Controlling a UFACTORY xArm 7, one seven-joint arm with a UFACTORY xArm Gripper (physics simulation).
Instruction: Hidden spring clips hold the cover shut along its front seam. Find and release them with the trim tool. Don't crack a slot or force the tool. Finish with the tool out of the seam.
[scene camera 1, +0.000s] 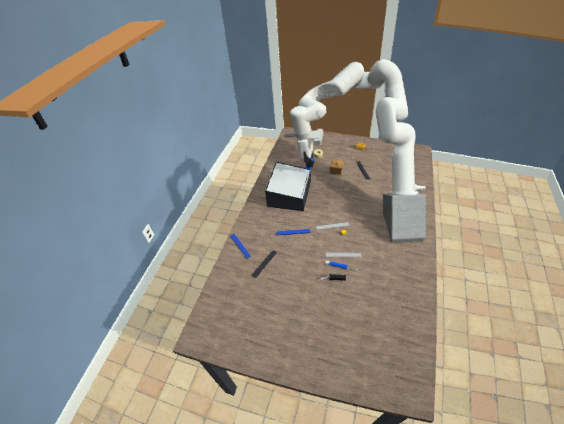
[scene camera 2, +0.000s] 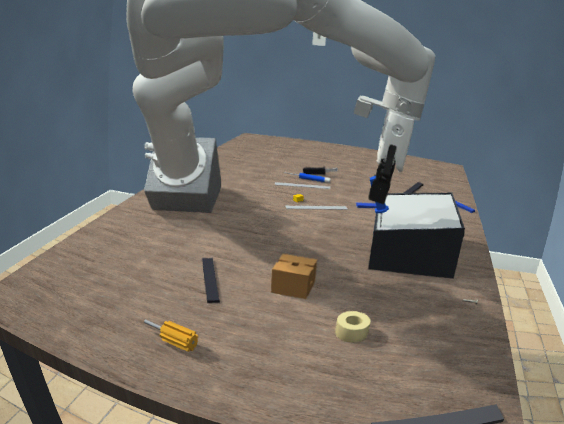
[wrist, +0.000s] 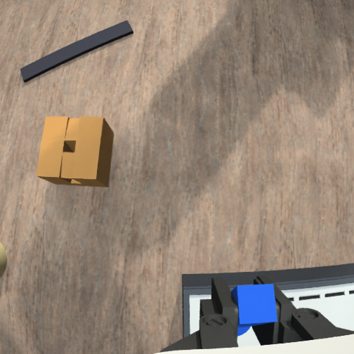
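Seen in the pictures: gripper, between the fingertips: (scene camera 1: 310, 165) (scene camera 2: 376, 199); arm's base, origin of its link: (scene camera 1: 403, 194) (scene camera 2: 179, 163).
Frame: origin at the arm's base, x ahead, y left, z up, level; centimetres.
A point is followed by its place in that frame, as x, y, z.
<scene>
The black box (scene camera 1: 285, 201) {53.0, 4.1, -6.4} (scene camera 2: 415, 251) {52.0, -17.5, -6.8} (wrist: 200, 280) has a pale cover (scene camera 1: 290, 181) {52.0, -5.9, -2.8} (scene camera 2: 425, 211) {54.4, -7.4, -2.4} (wrist: 331, 311). In the wrist view a row of short dark slots (wrist: 331, 295) runs along one edge of the cover. My gripper (scene camera 1: 309, 162) {43.3, -14.0, 1.2} (scene camera 2: 379, 194) {43.3, -14.0, 1.2} (wrist: 237, 301) is shut on the blue trim tool (scene camera 2: 381, 207) {44.3, -14.9, 0.0} (wrist: 257, 306), over a corner of the box at one end of this edge. The tool stands roughly upright, and its blue collar is close above the cover. A thin shaft shows faintly below the collar in scene camera 2; whether its tip is in the seam I cannot tell.
On the table (scene camera 1: 320, 320) {31.8, 58.0, -11.6} lie an orange-brown block (scene camera 1: 336, 167) {30.7, -24.1, -7.3} (scene camera 2: 294, 276) {31.0, -29.8, -7.8} (wrist: 82, 150), a tape roll (scene camera 1: 318, 153) {41.2, -37.5, -9.2} (scene camera 2: 353, 326) {41.3, -40.4, -9.1}, an orange screwdriver (scene camera 1: 360, 146) {17.9, -47.0, -9.5} (scene camera 2: 178, 335) {18.3, -49.4, -8.9}, a dark strip (scene camera 1: 363, 170) {16.3, -27.8, -11.1} (scene camera 2: 210, 280) {16.8, -29.3, -11.1} (wrist: 77, 50), a yellow cube (scene camera 1: 343, 232) {25.5, 16.3, -10.4} (scene camera 2: 298, 198) {25.5, 14.9, -10.8} and several other strips and tools.
</scene>
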